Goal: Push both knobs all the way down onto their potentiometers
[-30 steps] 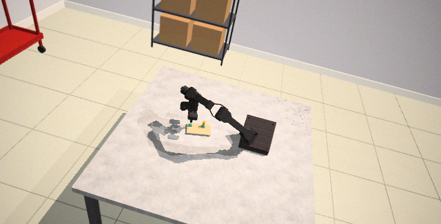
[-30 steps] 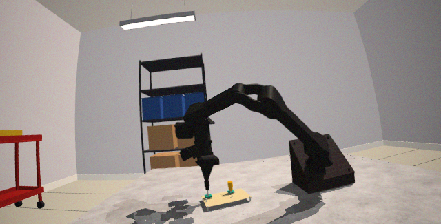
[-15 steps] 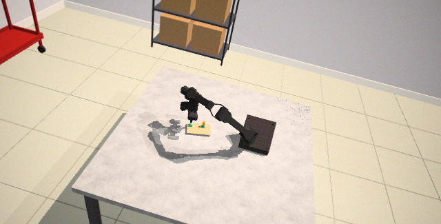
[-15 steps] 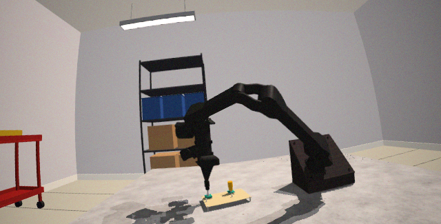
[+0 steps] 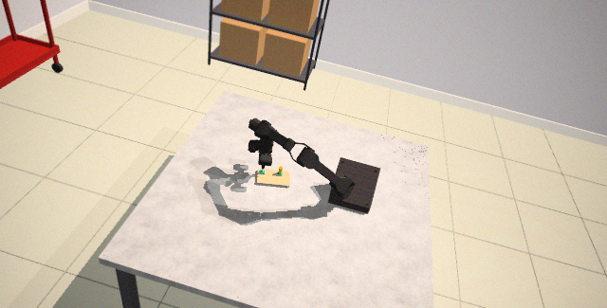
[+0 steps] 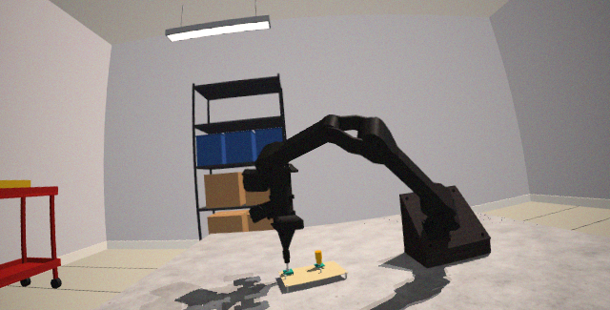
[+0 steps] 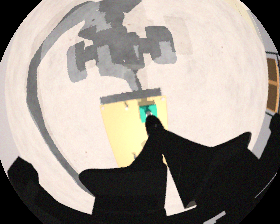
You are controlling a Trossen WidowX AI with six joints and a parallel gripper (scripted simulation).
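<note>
My gripper tip is now 2 cm above the black knob. From my gripper tip the other things lie so: orange knob 8 cm behind, 3 cm to the right, 4 cm below.
</note>
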